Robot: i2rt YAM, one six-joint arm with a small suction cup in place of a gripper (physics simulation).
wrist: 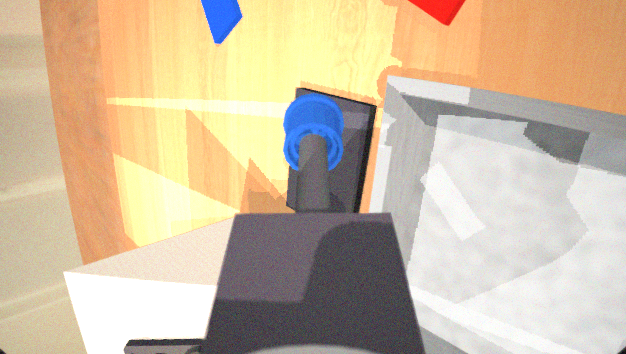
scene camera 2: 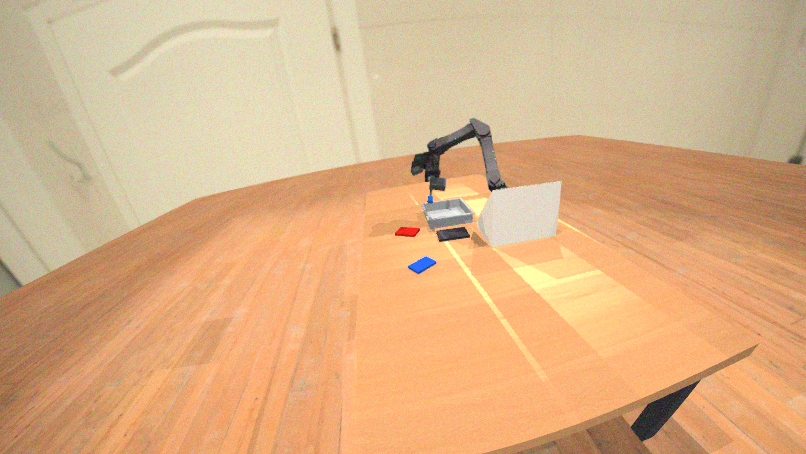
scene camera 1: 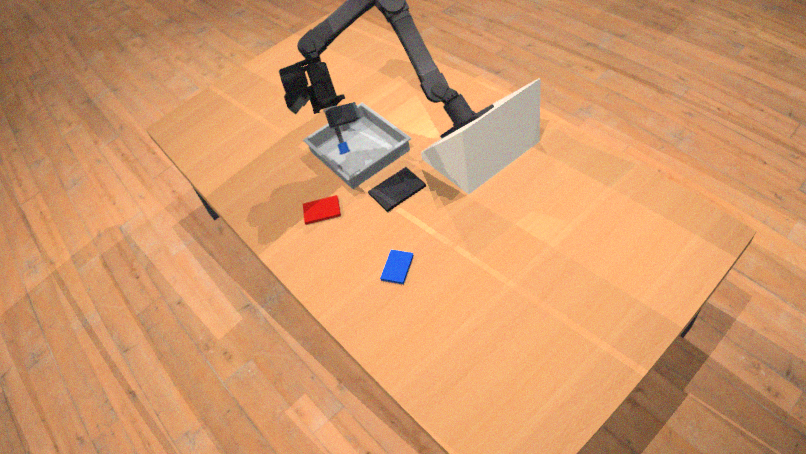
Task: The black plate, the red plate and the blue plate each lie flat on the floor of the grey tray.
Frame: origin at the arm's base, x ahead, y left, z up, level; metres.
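Seen in the pictures: hand, tool point: (wrist: 313, 121) (scene camera 2: 429, 202) (scene camera 1: 345, 152); arm's base, link origin: (scene camera 2: 507, 206) (scene camera 1: 466, 123).
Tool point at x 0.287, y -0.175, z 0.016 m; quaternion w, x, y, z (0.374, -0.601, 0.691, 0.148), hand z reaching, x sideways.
Offsets run from my tool point to a thing's top centre.
The black plate @(0.122 m down, 0.061 m back, 0.106 m left) (scene camera 1: 397, 188) (scene camera 2: 452, 234) (wrist: 347, 155) lies flat on the table beside the grey tray @(0.082 m down, 0.102 m back, 0.100 m right) (scene camera 1: 383, 163) (scene camera 2: 451, 221) (wrist: 500, 101). The red plate @(0.122 m down, 0.121 m ahead, 0.008 m right) (scene camera 1: 321, 209) (scene camera 2: 407, 231) (wrist: 442, 7) lies flat on the table left of the black one in the scene views. The blue plate @(0.122 m down, 0.119 m ahead, 0.291 m left) (scene camera 1: 397, 266) (scene camera 2: 422, 265) (wrist: 221, 20) lies flat on the table, farther from the tray. No plate shows inside the tray. My suction cup (scene camera 1: 343, 147) (scene camera 2: 429, 199) (wrist: 313, 120) is open and bears nothing. It hangs in the air, against the tray's inside in scene camera 1, and hides part of the black plate in the wrist view.
A white wedge-shaped panel (scene camera 1: 501, 140) (scene camera 2: 524, 214) (wrist: 140, 315) stands upright on the table between the black plate and the arm's base. The tray's raised walls stand close to the black plate. The table's long edge runs beyond the red plate in scene camera 1.
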